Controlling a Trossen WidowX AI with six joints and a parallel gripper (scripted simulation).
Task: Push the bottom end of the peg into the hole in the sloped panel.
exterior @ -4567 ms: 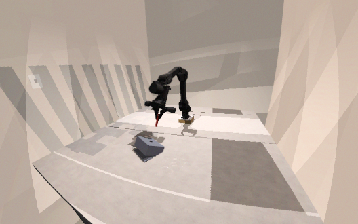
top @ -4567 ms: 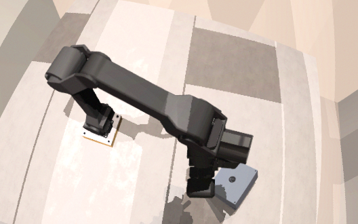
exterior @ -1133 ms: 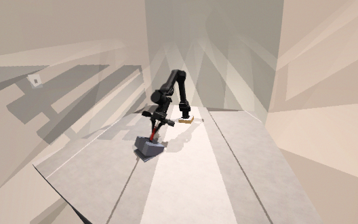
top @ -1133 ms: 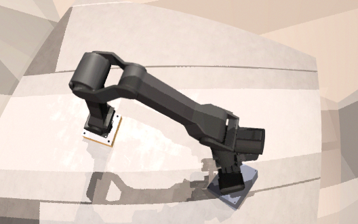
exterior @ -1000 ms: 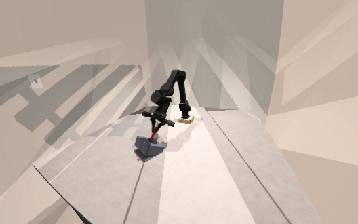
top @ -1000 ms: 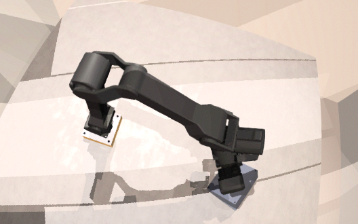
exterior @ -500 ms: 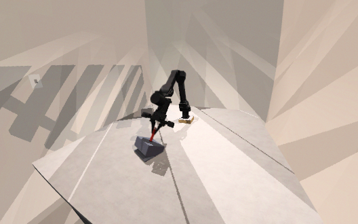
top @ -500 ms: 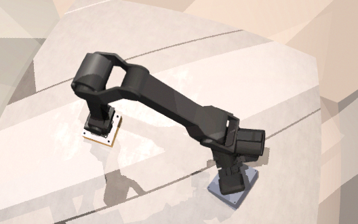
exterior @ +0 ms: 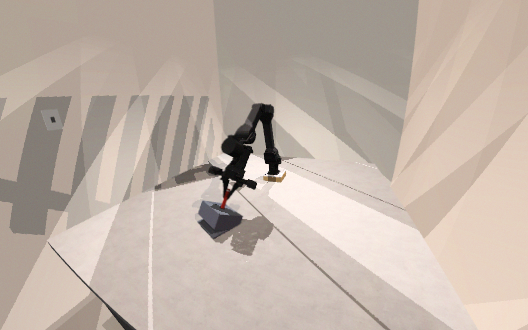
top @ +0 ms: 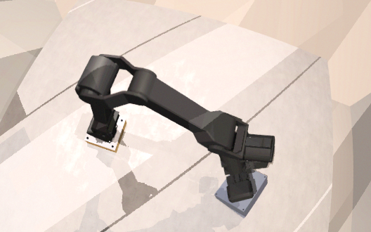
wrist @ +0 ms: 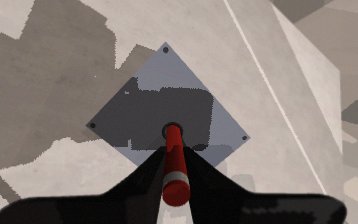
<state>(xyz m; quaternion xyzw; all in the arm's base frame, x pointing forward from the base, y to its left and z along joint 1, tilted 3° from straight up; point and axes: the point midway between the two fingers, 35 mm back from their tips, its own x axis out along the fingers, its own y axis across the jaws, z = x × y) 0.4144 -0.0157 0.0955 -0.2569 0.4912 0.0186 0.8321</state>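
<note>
The sloped grey-blue panel lies 60 mm below my gripper tip, 30 mm ahead of it and 10 mm to the right of it. From my gripper tip the other things lie so: round red peg: 10 mm behind, 10 mm above.
</note>
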